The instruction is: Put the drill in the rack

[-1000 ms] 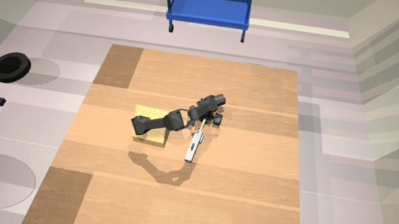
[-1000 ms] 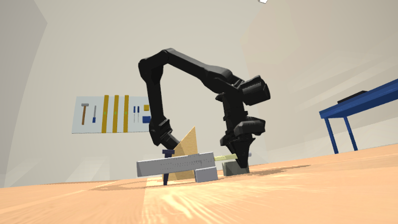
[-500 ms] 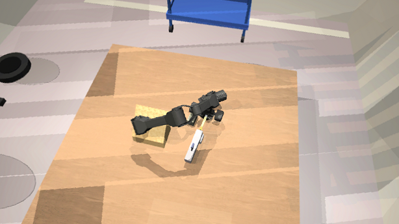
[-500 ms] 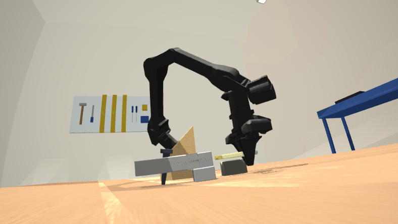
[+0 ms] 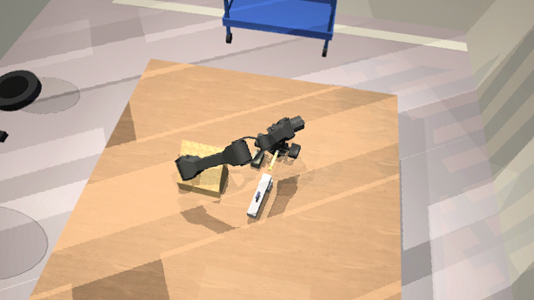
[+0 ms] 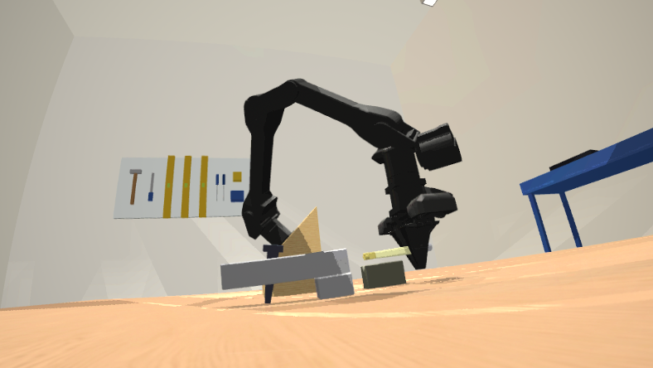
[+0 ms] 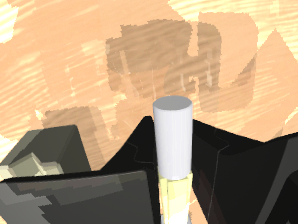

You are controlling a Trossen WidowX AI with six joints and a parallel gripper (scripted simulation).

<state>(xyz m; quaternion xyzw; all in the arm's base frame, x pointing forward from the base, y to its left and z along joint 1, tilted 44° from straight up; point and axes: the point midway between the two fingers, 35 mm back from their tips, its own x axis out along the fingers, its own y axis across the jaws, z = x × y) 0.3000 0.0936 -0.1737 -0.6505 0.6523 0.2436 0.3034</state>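
Now: gripper tip 80 mm past the olive-green block and 30 mm to the left of it. Also, from my gripper tip: dark blue key: 230 mm to the right, 30 mm above, 20 mm behind.
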